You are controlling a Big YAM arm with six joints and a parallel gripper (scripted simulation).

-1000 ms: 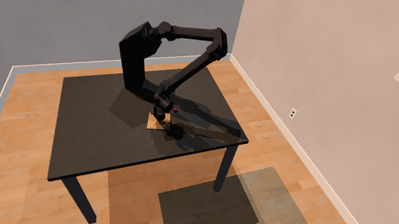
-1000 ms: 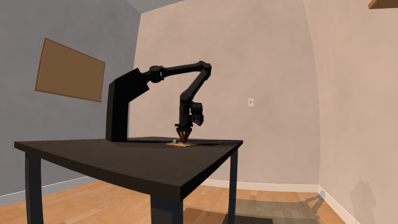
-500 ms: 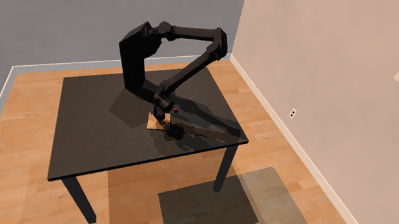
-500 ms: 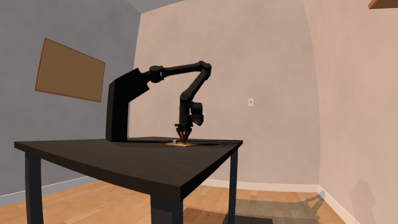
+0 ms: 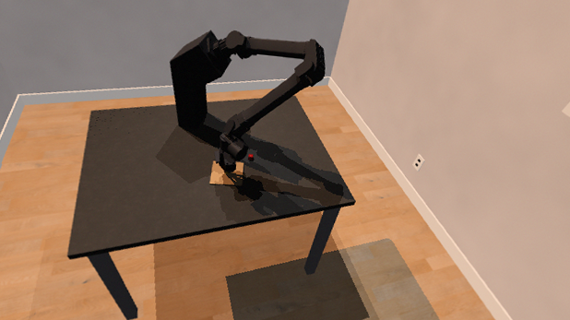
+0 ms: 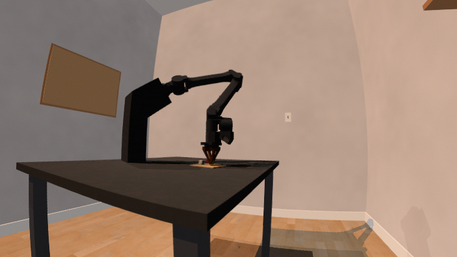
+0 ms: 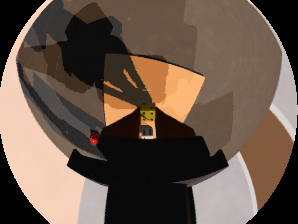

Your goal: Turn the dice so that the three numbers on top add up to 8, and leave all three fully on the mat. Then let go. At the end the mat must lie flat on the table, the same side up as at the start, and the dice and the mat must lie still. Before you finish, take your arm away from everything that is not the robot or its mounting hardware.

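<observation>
The yellow die lies right at my hand. The rest, counted from my hand: tan mat (20 mm below); then red die (90 mm behind, 120 mm to the left, 10 mm below); then white die (60 mm behind, 10 mm below).
</observation>
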